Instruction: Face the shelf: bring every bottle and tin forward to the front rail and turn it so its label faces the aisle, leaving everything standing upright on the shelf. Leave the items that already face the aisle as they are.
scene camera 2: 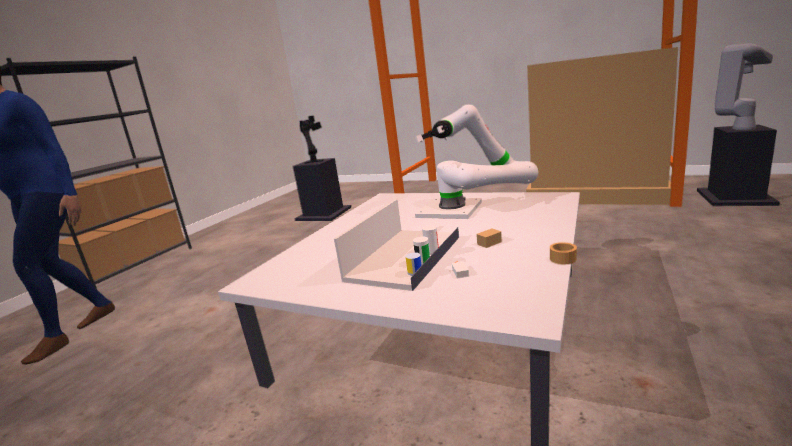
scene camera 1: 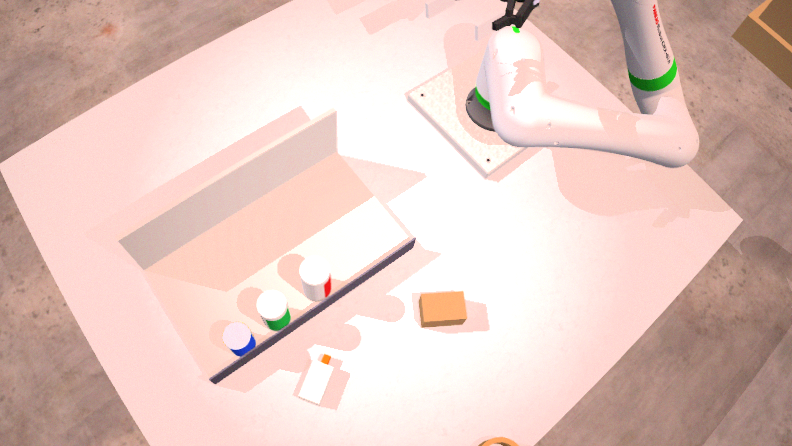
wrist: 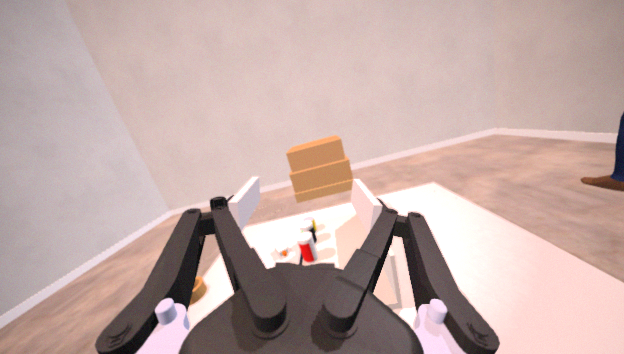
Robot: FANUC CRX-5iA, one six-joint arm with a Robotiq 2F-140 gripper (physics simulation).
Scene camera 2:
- shelf back wall: 353, 246
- dark front rail: 428, 265
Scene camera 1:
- white bottle with orange cap: 319, 375, on the table
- blue and yellow tin: 237, 336
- tan box: 447, 308, on the table
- green-banded tin: 272, 306
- shelf back wall: 153, 238
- dark front rail: 247, 357
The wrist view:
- my gripper: 306, 189
